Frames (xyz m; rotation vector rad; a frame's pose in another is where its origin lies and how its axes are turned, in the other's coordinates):
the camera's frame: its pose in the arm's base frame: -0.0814 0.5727 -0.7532 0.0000 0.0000 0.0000
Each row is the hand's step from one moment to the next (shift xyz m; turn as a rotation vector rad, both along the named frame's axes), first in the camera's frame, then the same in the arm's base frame.
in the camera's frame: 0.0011 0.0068 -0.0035 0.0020 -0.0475 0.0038
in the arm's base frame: 0.0011 0.0068 -0.0035 0.0020 -0.0475 0.0038
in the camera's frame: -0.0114 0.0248 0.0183 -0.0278 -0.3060 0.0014
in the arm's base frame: -0.0114 0.0248 0.0183 -0.0278 -0.3060 0.0014
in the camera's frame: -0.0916 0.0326 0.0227 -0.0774 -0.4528 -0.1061
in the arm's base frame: -0.0916 0.0326 0.0227 -0.0774 -0.4528 -0.1061
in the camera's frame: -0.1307 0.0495 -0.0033 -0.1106 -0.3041 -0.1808
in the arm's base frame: -0.1307 0.0495 -0.0033 -0.1106 -0.3041 -0.1808
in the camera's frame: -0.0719 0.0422 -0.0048 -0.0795 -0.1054 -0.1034
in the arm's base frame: -0.0719 0.0422 -0.0048 -0.0795 -0.1054 -0.1034
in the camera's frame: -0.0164 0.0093 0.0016 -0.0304 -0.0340 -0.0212
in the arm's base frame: -0.0164 0.0093 0.0016 -0.0304 -0.0340 -0.0212
